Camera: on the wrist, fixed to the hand. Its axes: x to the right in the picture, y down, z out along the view.
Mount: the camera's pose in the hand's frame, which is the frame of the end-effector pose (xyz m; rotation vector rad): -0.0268 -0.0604 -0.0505 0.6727 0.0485 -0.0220
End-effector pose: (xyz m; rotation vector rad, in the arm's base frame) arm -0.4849 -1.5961 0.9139 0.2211 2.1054 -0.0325
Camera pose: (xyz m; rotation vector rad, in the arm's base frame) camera -0.5245 -1.6537 0.9590 0.6003 2.0787 -0.7594
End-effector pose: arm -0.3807 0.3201 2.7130 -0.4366 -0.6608 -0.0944
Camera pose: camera -0.3863 0.2427 2.6830 0.2201 -0.6090 0.0973
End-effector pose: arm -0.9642 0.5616 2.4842 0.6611 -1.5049 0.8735
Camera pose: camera -0.8831 0.5678 2.4668 1.1274 -1.1430 1.3838
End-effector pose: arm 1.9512 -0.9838 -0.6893 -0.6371 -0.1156 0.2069
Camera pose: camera 1.9431 -1.0664 -0.6945 0.0290 -0.0019 0.1940
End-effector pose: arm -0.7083 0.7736 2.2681 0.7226 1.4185 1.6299
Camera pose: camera -0.7250 0.7260 2.2020 1.0343 2.0272 1.1422
